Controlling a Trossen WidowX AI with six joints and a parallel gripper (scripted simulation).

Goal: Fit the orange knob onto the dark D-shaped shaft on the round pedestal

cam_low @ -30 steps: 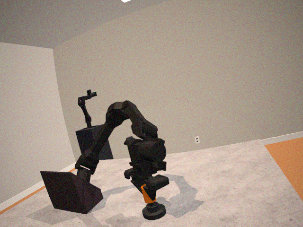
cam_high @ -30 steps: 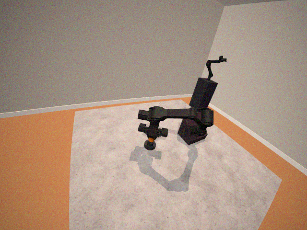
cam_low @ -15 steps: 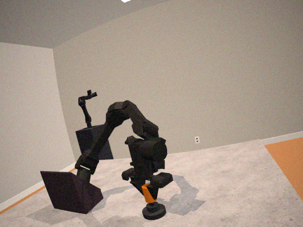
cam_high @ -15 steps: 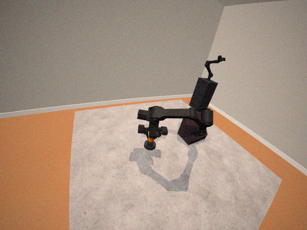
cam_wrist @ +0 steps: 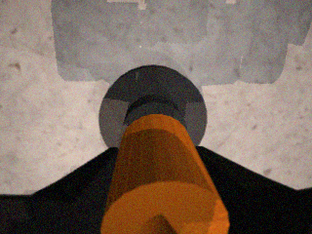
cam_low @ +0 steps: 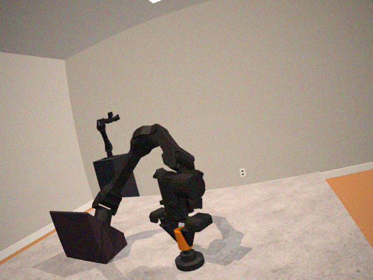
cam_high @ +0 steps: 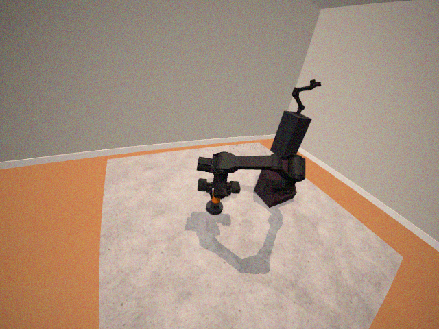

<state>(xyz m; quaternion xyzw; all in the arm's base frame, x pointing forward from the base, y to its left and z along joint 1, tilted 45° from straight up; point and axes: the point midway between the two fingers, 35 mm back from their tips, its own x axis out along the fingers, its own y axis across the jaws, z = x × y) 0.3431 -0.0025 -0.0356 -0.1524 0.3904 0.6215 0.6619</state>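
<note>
Right now my gripper tip is 20 mm below the orange knob. Round my gripper tip: round pedestal (40 mm below).
</note>
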